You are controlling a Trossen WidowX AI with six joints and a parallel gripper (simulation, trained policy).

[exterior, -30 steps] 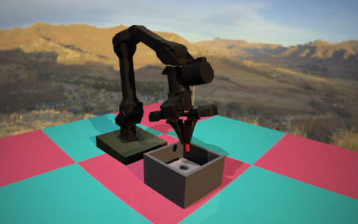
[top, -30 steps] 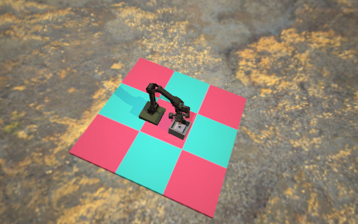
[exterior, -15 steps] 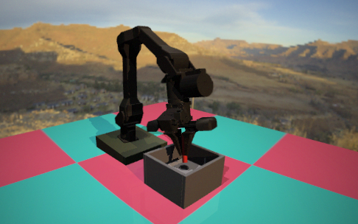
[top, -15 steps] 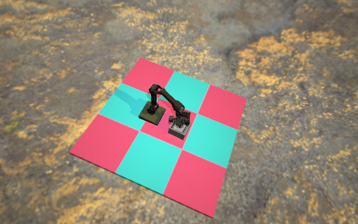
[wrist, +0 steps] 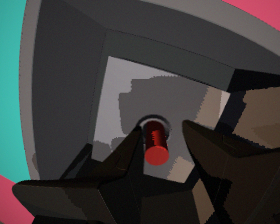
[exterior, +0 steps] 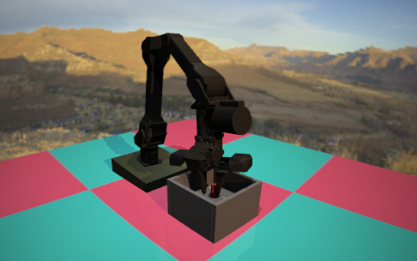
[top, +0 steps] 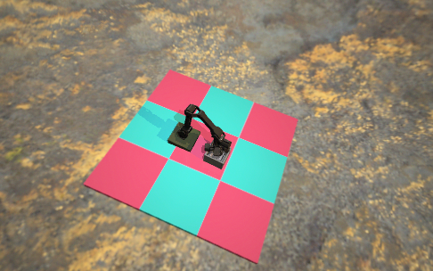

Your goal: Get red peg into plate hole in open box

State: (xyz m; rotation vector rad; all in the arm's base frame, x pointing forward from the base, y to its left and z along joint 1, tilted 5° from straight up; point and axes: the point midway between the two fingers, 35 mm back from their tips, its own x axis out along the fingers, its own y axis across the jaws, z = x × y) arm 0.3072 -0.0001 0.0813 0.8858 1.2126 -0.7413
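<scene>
Right now the red peg is 1 cm to the left of my gripper tip and 1 cm below it. Round my gripper tip: grey box (3 cm below, 1 cm to the left); then grey plate (2 cm below, 1 cm to the left).
</scene>
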